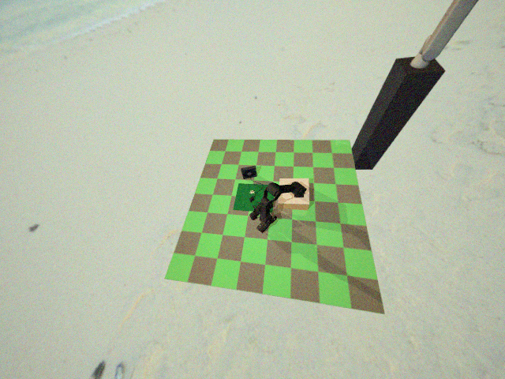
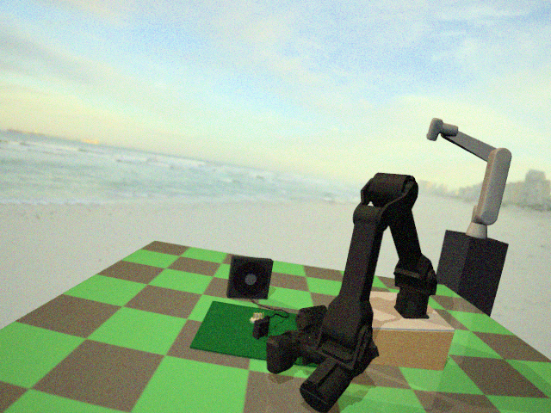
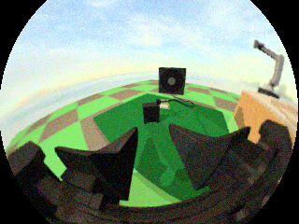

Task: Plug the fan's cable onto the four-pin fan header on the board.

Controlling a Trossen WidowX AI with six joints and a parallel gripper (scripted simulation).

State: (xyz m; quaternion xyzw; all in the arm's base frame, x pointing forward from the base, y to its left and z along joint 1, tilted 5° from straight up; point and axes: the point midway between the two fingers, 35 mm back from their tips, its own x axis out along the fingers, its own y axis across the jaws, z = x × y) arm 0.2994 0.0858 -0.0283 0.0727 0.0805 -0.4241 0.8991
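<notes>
Now: gripper tip 40 mm to the left of the dark fan plug, 30 mm short of it and 10 mm above it. Round my gripper tip: black fan 260 mm to the right, 70 mm ahead, 20 mm above; dark green board 80 mm to the right, 50 mm below, 20 mm ahead; four-pin fan header 120 mm to the right, 40 mm ahead, 30 mm below.
</notes>
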